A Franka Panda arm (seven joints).
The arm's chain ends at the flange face. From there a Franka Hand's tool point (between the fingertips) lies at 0.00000 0.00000 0.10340 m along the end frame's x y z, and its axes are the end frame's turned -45 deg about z.
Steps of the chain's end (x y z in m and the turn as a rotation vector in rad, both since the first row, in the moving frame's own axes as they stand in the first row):
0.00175, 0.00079, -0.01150, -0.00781, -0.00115, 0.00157
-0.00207, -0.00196, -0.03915, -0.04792, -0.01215, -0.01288
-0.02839, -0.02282, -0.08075, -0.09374, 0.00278, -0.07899
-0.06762, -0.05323, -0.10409, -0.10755, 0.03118, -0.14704
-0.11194, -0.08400, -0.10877, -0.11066, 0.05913, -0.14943
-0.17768, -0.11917, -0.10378, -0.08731, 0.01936, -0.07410
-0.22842, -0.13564, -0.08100, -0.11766, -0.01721, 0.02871
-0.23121, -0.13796, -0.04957, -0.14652, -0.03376, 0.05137
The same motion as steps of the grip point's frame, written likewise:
0.00002, 0.00228, -0.01150, -0.00471, -0.00634, 0.00157
-0.00445, -0.00021, -0.03928, -0.02529, -0.04248, -0.01288
-0.01029, -0.02891, -0.08120, -0.06825, -0.06432, -0.07899
-0.01498, -0.07496, -0.10474, -0.09810, -0.05400, -0.14704
-0.02258, -0.12593, -0.10958, -0.12006, -0.03644, -0.14943
-0.04604, -0.20194, -0.10419, -0.07543, -0.04805, -0.07410
-0.07555, -0.25024, -0.08173, -0.07103, -0.09537, 0.02871
-0.07927, -0.25317, -0.05074, -0.07973, -0.12748, 0.05137

